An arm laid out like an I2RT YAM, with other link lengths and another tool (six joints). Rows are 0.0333 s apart.
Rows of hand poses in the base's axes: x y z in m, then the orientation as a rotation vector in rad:
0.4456 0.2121 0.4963 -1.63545 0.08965 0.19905
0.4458 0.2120 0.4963 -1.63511 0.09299 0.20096
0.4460 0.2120 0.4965 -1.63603 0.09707 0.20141
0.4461 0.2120 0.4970 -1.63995 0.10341 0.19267
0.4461 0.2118 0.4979 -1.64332 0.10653 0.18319
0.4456 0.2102 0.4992 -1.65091 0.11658 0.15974
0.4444 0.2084 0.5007 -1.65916 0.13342 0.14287
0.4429 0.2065 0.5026 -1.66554 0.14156 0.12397
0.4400 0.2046 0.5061 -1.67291 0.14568 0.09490
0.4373 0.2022 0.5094 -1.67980 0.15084 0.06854
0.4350 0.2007 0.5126 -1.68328 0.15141 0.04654
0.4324 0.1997 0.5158 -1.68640 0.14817 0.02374
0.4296 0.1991 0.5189 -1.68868 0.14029 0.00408
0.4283 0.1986 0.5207 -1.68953 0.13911 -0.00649
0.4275 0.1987 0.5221 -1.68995 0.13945 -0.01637
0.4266 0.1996 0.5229 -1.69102 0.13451 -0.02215
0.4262 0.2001 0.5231 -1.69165 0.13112 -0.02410
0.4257 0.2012 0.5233 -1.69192 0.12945 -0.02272
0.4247 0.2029 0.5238 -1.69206 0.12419 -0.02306
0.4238 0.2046 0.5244 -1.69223 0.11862 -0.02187
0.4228 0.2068 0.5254 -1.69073 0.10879 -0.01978
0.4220 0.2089 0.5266 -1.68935 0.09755 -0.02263
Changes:
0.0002 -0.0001 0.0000 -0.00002 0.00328 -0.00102
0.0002 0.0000 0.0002 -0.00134 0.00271 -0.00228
0.0001 0.0000 0.0005 -0.00448 -0.00208 -0.00907
0.0000 -0.0002 0.0009 -0.00363 -0.00447 -0.00748
-0.0005 -0.0016 0.0013 -0.00857 -0.00959 -0.02004
-0.0012 -0.0018 0.0015 -0.00993 -0.00121 -0.02037
-0.0015 -0.0019 0.0019 -0.00746 -0.00768 -0.01604
-0.0029 -0.0019 0.0035 -0.00853 -0.01675 -0.01935
-0.0027 -0.0024 0.0033 -0.00822 -0.01430 -0.01842
-0.0023 -0.0015 0.0032 -0.00450 -0.01414 -0.01306
-0.0026 -0.0010 0.0032 -0.00409 -0.01690 -0.01104
-0.0028 -0.0006 0.0031 -0.00300 -0.01756 -0.00618
-0.0013 -0.0005 0.0018 -0.00139 -0.00765 -0.00536
-0.0008 0.0001 0.0014 -0.00099 -0.00631 -0.00599
-0.0009 0.0009 0.0008 -0.00128 -0.00668 -0.00006
-0.0004 0.0005 0.0002 -0.00066 -0.00325 0.00113
-0.0005 0.0011 0.0002 -0.00015 -0.00006 0.00192
-0.0010 0.0017 0.0005 -0.00004 -0.00331 0.00329
-0.0009 0.0017 0.0006 0.00001 -0.00248 0.00439
-0.0010 0.0022 0.0010 0.00179 -0.00444 0.00767
-0.0008 0.0021 0.0012 0.00144 -0.00854 0.00572

